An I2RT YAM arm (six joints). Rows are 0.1 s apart.
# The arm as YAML. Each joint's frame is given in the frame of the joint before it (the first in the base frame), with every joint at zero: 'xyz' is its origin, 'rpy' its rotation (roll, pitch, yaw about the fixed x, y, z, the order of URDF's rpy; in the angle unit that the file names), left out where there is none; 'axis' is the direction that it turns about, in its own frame. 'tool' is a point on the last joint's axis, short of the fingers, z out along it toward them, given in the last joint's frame.
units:
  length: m
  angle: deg
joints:
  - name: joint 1
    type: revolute
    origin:
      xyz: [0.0, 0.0, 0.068]
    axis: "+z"
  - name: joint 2
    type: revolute
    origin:
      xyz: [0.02, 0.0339, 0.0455]
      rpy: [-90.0, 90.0, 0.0]
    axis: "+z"
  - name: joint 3
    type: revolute
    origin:
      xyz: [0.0, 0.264, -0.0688]
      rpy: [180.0, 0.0, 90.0]
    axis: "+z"
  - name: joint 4
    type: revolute
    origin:
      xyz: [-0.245, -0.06, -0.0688]
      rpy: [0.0, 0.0, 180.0]
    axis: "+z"
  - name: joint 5
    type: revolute
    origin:
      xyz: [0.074, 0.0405, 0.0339]
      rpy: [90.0, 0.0, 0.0]
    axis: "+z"
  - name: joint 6
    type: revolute
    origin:
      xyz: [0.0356, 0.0, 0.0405]
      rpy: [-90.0, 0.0, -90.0]
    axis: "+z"
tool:
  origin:
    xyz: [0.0, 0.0, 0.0]
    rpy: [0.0, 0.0, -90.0]
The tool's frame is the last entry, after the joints.
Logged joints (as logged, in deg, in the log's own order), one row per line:
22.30, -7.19, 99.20, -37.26, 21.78, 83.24
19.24, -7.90, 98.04, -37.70, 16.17, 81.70
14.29, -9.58, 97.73, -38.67, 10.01, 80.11
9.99, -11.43, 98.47, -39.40, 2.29, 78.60
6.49, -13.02, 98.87, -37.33, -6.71, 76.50
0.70, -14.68, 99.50, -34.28, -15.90, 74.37
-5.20, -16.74, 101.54, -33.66, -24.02, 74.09
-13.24, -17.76, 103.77, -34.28, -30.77, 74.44
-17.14, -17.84, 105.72, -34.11, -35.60, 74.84
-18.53, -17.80, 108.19, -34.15, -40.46, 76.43
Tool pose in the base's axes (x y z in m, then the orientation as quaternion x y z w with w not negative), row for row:
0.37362, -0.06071, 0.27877, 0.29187, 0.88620, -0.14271, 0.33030
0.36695, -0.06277, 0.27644, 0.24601, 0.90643, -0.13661, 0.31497
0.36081, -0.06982, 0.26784, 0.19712, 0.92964, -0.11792, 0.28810
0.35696, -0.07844, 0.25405, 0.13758, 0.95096, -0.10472, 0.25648
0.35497, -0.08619, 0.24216, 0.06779, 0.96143, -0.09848, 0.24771
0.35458, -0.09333, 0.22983, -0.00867, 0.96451, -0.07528, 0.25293
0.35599, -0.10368, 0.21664, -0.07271, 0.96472, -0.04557, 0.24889
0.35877, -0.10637, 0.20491, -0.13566, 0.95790, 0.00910, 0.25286
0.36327, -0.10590, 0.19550, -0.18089, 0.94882, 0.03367, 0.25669
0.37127, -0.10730, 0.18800, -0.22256, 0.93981, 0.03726, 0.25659
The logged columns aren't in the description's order. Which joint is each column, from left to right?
Columns, left to right: joint 5, joint 1, joint 2, joint 4, joint 6, joint 3.
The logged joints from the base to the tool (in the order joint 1, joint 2, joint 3, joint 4, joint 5, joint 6), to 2 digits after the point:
-7.19, 99.20, 83.24, -37.26, 22.30, 21.78
-7.90, 98.04, 81.70, -37.70, 19.24, 16.17
-9.58, 97.73, 80.11, -38.67, 14.29, 10.01
-11.43, 98.47, 78.60, -39.40, 9.99, 2.29
-13.02, 98.87, 76.50, -37.33, 6.49, -6.71
-14.68, 99.50, 74.37, -34.28, 0.70, -15.90
-16.74, 101.54, 74.09, -33.66, -5.20, -24.02
-17.76, 103.77, 74.44, -34.28, -13.24, -30.77
-17.84, 105.72, 74.84, -34.11, -17.14, -35.60
-17.80, 108.19, 76.43, -34.15, -18.53, -40.46

